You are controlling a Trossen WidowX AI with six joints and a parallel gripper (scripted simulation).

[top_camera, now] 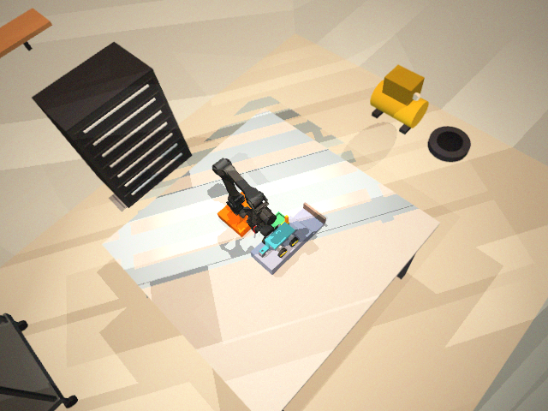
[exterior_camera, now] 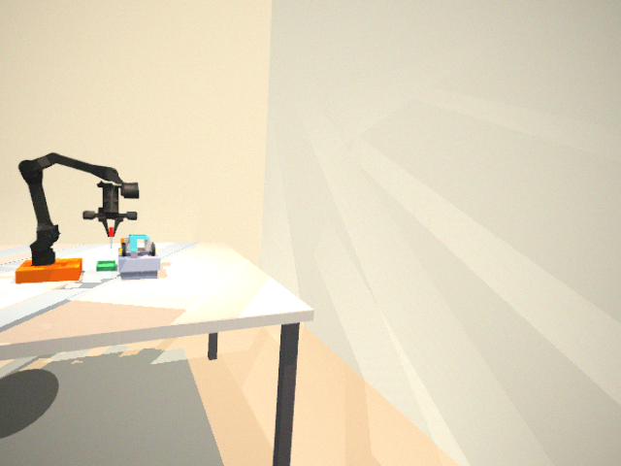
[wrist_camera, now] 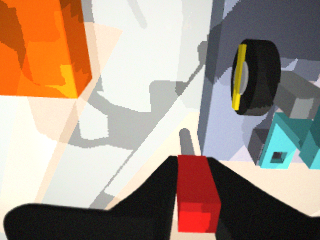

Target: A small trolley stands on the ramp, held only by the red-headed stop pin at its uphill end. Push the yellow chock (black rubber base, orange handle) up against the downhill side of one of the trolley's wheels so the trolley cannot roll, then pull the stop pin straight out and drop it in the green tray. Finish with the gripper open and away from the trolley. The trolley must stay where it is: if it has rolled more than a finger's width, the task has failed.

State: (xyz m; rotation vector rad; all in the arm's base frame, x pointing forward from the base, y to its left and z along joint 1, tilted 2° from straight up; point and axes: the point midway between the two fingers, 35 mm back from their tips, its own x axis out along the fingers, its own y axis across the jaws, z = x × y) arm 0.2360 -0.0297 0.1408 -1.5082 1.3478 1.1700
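The green tray lies 4 cm behind my gripper tip, 15 cm to the left of it and 17 cm below it. The rest, counted from my gripper tip: cyan trolley (9 cm ahead, 8 cm to the left, 5 cm below); ramp (9 cm ahead, 8 cm to the left, 12 cm below); stop pin (right at my gripper tip).
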